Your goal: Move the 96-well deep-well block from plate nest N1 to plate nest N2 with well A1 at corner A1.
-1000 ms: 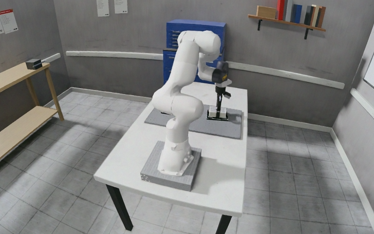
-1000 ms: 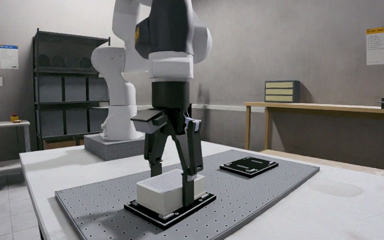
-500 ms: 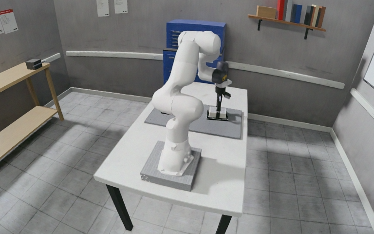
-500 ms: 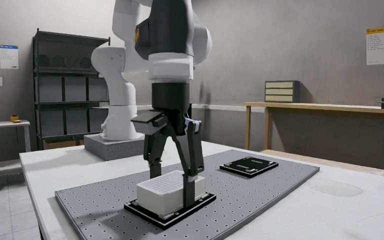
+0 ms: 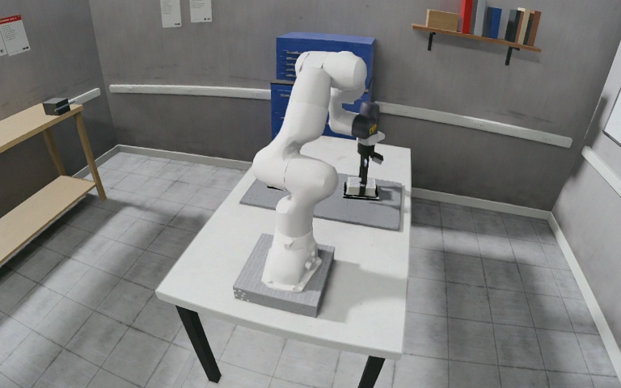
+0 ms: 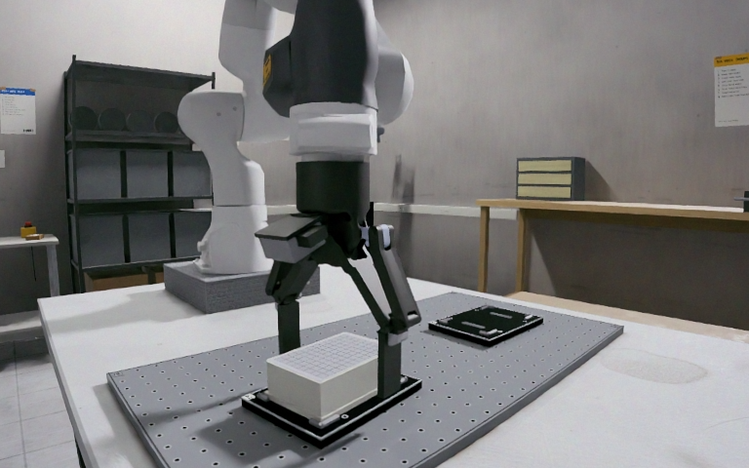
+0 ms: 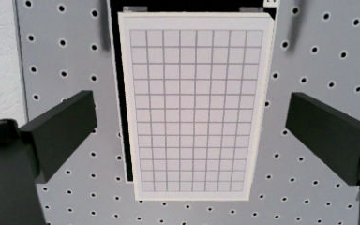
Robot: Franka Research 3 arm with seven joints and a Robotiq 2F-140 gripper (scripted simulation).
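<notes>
Now: the white 96-well deep-well block 10 mm below my hand. Also, from my hand: A1 mark 270 mm to the left, 90 mm behind, 30 mm below.
</notes>
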